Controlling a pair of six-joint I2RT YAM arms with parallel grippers.
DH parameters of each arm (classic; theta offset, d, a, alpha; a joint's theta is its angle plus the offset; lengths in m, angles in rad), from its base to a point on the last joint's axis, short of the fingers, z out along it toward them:
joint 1: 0 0.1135 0.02 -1.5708
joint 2: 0 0 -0.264 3.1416
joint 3: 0.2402 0 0.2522 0
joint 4: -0.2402 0 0.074 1.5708
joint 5: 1.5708 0 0 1.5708
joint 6: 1.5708 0.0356 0 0
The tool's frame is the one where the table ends.
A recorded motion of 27 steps. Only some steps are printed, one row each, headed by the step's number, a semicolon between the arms.
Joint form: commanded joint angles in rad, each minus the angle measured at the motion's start. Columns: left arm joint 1, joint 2, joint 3, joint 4, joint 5, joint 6; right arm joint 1, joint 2, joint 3, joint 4, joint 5, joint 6.
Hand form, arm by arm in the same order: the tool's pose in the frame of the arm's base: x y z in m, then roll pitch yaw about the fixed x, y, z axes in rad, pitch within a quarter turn. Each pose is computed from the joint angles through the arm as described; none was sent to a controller.
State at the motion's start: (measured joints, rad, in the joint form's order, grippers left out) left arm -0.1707 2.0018 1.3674 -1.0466 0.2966 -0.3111; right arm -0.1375 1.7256 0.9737 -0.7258 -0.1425 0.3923
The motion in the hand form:
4: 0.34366 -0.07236 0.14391 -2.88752 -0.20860 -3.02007; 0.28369 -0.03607 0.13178 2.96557 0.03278 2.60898
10: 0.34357 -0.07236 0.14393 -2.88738 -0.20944 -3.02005; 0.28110 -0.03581 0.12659 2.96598 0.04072 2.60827
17: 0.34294 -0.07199 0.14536 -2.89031 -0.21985 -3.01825; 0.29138 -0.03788 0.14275 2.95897 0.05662 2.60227
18: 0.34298 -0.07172 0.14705 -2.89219 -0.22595 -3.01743; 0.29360 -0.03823 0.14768 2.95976 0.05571 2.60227
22: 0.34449 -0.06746 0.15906 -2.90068 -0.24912 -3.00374; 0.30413 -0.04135 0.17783 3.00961 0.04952 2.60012
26: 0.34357 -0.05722 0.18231 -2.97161 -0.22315 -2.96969; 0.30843 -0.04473 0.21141 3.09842 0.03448 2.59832
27: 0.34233 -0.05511 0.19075 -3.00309 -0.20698 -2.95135; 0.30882 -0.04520 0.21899 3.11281 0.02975 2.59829
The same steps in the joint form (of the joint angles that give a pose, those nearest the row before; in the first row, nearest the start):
4: -0.0065 0.0122 -0.0053 0.0042 0.0072 0.0046; -0.0076 0.0031 -0.0442 0.0515 -0.0080 -0.0004
10: -0.0065 0.0122 -0.0054 0.0034 0.0076 0.0046; -0.0076 0.0030 -0.0691 0.0835 -0.0046 0.0000
17: -0.0057 0.0118 -0.0004 -0.0126 0.0080 0.0042; -0.0095 -0.0011 0.0000 0.0282 -0.0046 0.0038
18: -0.0050 0.0118 0.0065 -0.0259 0.0080 0.0046; -0.0096 -0.0023 0.0210 0.0050 -0.0042 0.0038
22: 0.0076 0.0072 0.0492 -0.0980 0.0069 0.0053; -0.0095 -0.0030 0.1534 -0.1530 0.0397 0.0038
26: 0.0290 -0.0324 0.0920 -0.1744 -0.0664 -0.0030; -0.0095 -0.0031 0.2945 -0.3422 0.1160 0.0038
27: 0.0313 -0.0500 0.1034 -0.1945 -0.0988 -0.0179; -0.0095 -0.0030 0.3254 -0.3830 0.1274 0.0038

